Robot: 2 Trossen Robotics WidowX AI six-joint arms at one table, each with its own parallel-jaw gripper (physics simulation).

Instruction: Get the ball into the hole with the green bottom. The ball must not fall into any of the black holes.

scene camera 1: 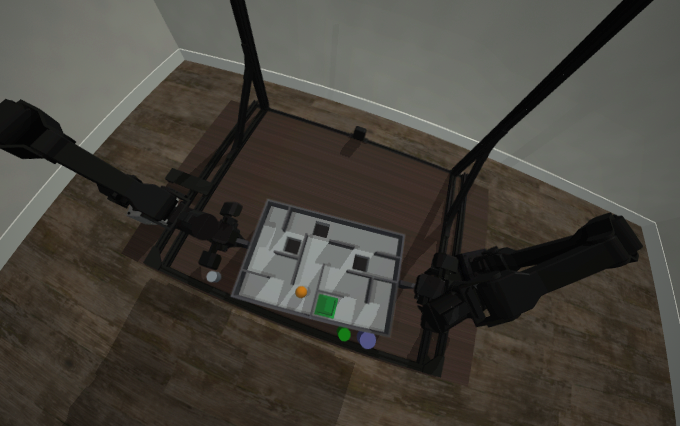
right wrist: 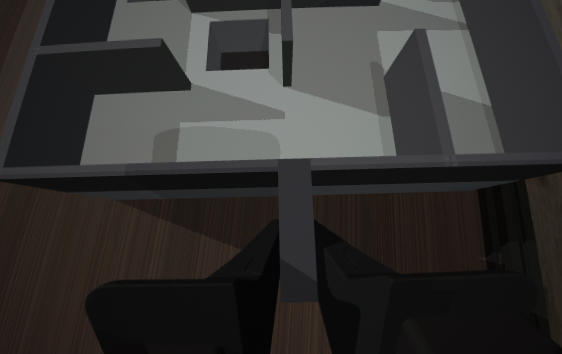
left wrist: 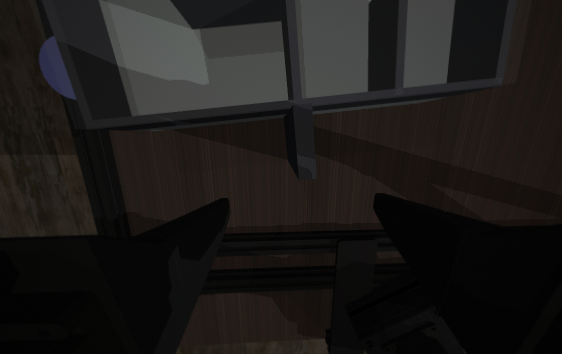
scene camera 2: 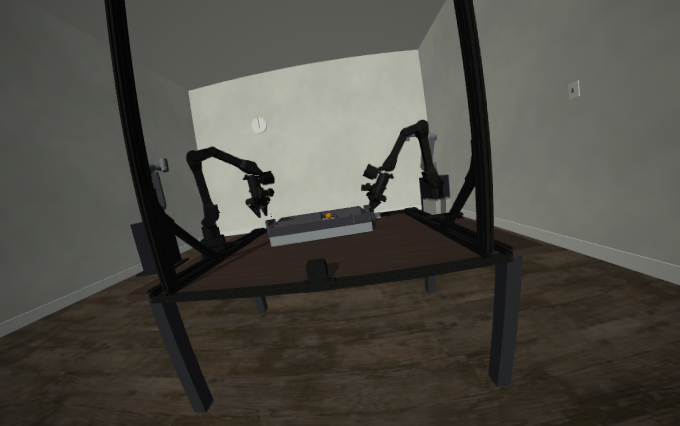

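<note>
The orange ball (scene camera 1: 301,291) (scene camera 2: 328,216) is in the grey-walled maze board (scene camera 1: 270,305) (scene camera 2: 321,234) (left wrist: 200,111) (right wrist: 150,169). A thin wall stands between it and the green-bottomed hole (scene camera 1: 326,306). Three black holes (scene camera 1: 321,229) (scene camera 1: 292,245) (scene camera 1: 360,262) lie farther back; one black hole (right wrist: 239,45) shows in the right wrist view. My right gripper (right wrist: 292,226) (scene camera 2: 371,208) is shut on the right handle (right wrist: 297,280). My left gripper (left wrist: 300,202) (scene camera 2: 262,215) is open and empty; the left handle (left wrist: 302,142) (scene camera 1: 407,286) sticks out ahead of its fingertips, not between them.
A green disc (scene camera 1: 343,334) and a purple disc (scene camera 1: 367,340) (left wrist: 54,67) lie by the board's near edge in scene camera 1. A white cylinder (scene camera 1: 212,276) stands near the right gripper. Dark frame rails edge the table, with a black box (scene camera 1: 359,132) (scene camera 2: 316,270) on the far rail.
</note>
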